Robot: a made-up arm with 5 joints. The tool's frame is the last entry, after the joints.
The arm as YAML. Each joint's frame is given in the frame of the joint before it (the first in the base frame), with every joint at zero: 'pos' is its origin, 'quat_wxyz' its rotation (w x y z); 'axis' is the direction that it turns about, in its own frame. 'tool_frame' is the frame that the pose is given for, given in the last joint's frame.
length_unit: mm
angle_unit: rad
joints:
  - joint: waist
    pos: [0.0, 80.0, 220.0]
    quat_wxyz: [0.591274, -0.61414, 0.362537, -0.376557]
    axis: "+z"
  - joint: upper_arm
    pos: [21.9, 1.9, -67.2]
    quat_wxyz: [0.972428, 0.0, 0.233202, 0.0]
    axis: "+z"
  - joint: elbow
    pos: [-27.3, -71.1, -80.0]
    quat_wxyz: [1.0, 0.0, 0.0, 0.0]
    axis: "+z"
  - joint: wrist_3
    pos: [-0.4, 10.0, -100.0]
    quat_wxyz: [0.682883, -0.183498, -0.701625, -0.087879]
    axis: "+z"
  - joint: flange
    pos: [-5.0, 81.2, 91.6]
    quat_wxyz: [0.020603, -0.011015, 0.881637, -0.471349]
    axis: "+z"
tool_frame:
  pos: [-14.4, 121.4, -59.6]
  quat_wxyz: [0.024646, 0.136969, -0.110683, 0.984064]
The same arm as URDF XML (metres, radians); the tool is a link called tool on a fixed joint. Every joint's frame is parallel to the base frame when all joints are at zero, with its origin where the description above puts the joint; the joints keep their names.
<robot name="arm">
<joint name="tool_joint" type="fixed"><parent link="link5"/><child link="tool"/><origin xyz="0 -0.11 -0.08" rpy="-0.0624 -0.0881 -0.0609"/></joint>
<joint name="flange" type="continuous"><parent link="link4"/><child link="link5"/><origin xyz="-0.02 0.05 -0.11"/><axis xyz="0.180806 -0.163505 0.969833"/></joint>
<joint name="wrist_3" type="continuous"><parent link="link3"/><child link="link4"/><origin xyz="-0.1 0 -0.01"/><axis xyz="-0.051897 0.911156 -0.40878"/></joint>
<joint name="elbow" type="continuous"><parent link="link2"/><child link="link3"/><origin xyz="-0.08 0.03 0.07"/><axis xyz="1 0 0"/></joint>
<joint name="upper_arm" type="continuous"><parent link="link1"/><child link="link2"/><origin xyz="-0.05 -0.05 0"/><axis xyz="1 0 0"/></joint>
<joint name="waist" type="continuous"><parent link="base_link"/><child link="link1"/><origin xyz="0 0.08 0.22"/><axis xyz="0.891234 0.453217 -0.017201"/></joint>
<link name="base_link"/>
<link name="link1"/>
<link name="link2"/>
<link name="link3"/>
<link name="link4"/>
<link name="link5"/>
<link name="tool"/>
</robot>

